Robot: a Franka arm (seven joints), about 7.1 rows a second.
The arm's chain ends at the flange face. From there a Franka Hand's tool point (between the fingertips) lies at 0.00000 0.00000 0.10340 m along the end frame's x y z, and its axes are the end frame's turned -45 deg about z.
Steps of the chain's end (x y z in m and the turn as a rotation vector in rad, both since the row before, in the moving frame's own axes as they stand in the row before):
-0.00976 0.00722 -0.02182 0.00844 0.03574 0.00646
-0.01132 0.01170 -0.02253 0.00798 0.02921 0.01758
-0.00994 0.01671 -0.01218 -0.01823 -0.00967 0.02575
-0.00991 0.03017 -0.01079 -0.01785 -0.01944 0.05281
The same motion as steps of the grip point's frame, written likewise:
-0.00878 0.00021 -0.02189 -0.01930 0.03124 0.00646
-0.01357 0.00184 -0.02258 -0.01501 0.02630 0.01758
-0.02089 0.00539 -0.01220 -0.00605 -0.01973 0.02575
-0.03106 0.01414 -0.01083 0.00112 -0.02637 0.05281

